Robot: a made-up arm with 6 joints.
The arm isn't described. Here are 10 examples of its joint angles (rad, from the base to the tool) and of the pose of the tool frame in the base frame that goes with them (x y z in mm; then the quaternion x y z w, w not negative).
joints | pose
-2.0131 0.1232 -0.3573 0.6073 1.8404 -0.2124 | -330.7 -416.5 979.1 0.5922 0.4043 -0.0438 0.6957
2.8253 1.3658 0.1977 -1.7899 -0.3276 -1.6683 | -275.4 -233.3 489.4 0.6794 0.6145 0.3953 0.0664
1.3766 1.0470 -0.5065 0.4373 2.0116 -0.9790 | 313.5 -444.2 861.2 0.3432 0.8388 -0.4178 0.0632
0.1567 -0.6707 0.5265 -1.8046 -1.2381 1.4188 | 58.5 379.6 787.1 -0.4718 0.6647 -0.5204 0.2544
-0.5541 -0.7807 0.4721 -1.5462 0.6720 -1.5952 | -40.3 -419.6 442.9 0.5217 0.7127 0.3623 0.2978
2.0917 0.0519 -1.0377 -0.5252 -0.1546 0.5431 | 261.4 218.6 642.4 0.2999 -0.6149 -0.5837 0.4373
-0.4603 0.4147 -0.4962 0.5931 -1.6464 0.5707 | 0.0 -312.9 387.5 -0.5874 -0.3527 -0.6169 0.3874
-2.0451 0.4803 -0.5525 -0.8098 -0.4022 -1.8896 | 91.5 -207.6 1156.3 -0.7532 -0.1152 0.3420 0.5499
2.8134 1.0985 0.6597 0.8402 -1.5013 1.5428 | -85.1 -680.1 773.8 -0.7846 -0.4704 0.0218 0.4034
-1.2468 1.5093 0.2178 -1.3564 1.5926 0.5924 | -107.3 -101.9 1375.8 -0.0902 0.6523 -0.1390 0.7396
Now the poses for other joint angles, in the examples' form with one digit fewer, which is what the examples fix.
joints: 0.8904 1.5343 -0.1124 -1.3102 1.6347 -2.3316
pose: -95 -155 388 0.772 0.433 0.365 0.290
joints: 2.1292 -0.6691 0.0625 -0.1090 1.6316 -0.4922
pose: -134 -508 545 0.317 -0.151 0.383 0.854
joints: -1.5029 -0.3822 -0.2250 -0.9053 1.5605 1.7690
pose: 559 190 431 0.499 -0.682 0.430 0.318
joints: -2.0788 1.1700 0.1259 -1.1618 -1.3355 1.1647
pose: 236 292 843 0.596 -0.604 -0.380 0.367
